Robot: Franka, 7 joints.
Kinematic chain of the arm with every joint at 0, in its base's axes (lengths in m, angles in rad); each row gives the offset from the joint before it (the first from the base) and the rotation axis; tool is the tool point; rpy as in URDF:
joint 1: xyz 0 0 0.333 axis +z
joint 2: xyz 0 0 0 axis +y
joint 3: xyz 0 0 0.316 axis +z
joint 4: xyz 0.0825 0 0 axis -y
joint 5: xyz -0.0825 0 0.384 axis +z
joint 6: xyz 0 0 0 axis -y
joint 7: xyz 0.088 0 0 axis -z
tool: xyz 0 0 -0.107 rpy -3.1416 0 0
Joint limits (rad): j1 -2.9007..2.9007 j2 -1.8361..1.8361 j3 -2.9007..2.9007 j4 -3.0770..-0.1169 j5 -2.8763..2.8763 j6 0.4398..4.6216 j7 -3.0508..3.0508
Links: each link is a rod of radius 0.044 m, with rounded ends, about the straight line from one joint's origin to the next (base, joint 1, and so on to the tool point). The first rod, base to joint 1, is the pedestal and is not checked.
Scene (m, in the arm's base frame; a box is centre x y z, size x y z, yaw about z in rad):
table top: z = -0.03
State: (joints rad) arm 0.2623 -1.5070 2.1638 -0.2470 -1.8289 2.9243 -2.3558
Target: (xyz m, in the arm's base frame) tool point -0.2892 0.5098 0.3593
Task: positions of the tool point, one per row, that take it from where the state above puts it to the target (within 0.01 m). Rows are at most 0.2 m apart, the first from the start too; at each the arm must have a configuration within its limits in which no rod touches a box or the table.
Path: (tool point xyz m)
1: -0.8209 0.0483 0.2347
2: -0.7569 0.2316 0.2459
3: -0.6350 0.3844 0.2805
4: -0.4704 0.4817 0.3235
5: -0.2892 0.5098 0.3593

